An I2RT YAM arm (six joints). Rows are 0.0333 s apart.
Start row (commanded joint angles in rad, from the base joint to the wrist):
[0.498 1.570 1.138 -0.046 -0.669 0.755]
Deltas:
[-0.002 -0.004 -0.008 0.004 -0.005 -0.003]
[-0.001 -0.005 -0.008 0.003 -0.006 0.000]
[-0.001 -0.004 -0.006 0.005 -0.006 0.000]
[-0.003 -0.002 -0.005 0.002 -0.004 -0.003]
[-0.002 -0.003 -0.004 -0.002 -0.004 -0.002]
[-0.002 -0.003 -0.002 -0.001 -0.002 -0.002]
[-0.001 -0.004 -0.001 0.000 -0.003 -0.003]
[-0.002 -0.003 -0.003 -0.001 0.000 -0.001]
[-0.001 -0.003 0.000 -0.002 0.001 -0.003]
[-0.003 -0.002 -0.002 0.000 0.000 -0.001]
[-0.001 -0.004 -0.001 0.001 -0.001 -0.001]
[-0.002 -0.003 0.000 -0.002 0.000 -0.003]
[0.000 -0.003 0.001 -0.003 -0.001 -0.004]
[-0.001 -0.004 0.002 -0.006 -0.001 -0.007]
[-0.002 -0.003 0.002 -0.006 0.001 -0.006]
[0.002 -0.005 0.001 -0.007 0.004 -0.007]
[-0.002 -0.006 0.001 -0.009 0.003 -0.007]
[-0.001 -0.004 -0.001 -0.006 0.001 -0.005]
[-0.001 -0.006 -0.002 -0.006 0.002 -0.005]
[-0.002 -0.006 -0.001 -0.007 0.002 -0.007]
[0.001 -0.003 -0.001 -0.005 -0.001 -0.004]
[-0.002 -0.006 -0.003 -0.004 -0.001 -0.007]
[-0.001 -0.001 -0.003 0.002 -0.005 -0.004]
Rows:
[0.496 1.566 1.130 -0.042 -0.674 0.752]
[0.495 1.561 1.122 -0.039 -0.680 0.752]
[0.494 1.557 1.116 -0.034 -0.686 0.752]
[0.491 1.555 1.111 -0.032 -0.690 0.749]
[0.489 1.552 1.107 -0.034 -0.694 0.747]
[0.487 1.549 1.105 -0.035 -0.696 0.745]
[0.486 1.545 1.104 -0.035 -0.699 0.742]
[0.484 1.542 1.101 -0.036 -0.699 0.741]
[0.483 1.539 1.101 -0.038 -0.698 0.738]
[0.480 1.537 1.099 -0.038 -0.698 0.737]
[0.479 1.533 1.098 -0.037 -0.699 0.736]
[0.477 1.530 1.098 -0.039 -0.699 0.733]
[0.477 1.527 1.099 -0.042 -0.700 0.729]
[0.476 1.523 1.101 -0.048 -0.701 0.722]
[0.474 1.520 1.103 -0.054 -0.700 0.716]
[0.476 1.515 1.104 -0.061 -0.696 0.709]
[0.474 1.509 1.105 -0.070 -0.693 0.702]
[0.473 1.505 1.104 -0.076 -0.692 0.697]
[0.472 1.499 1.102 -0.082 -0.690 0.692]
[0.470 1.493 1.101 -0.089 -0.688 0.685]
[0.471 1.490 1.100 -0.094 -0.689 0.681]
[0.469 1.484 1.097 -0.098 -0.690 0.674]
[0.468 1.483 1.094 -0.096 -0.695 0.670]

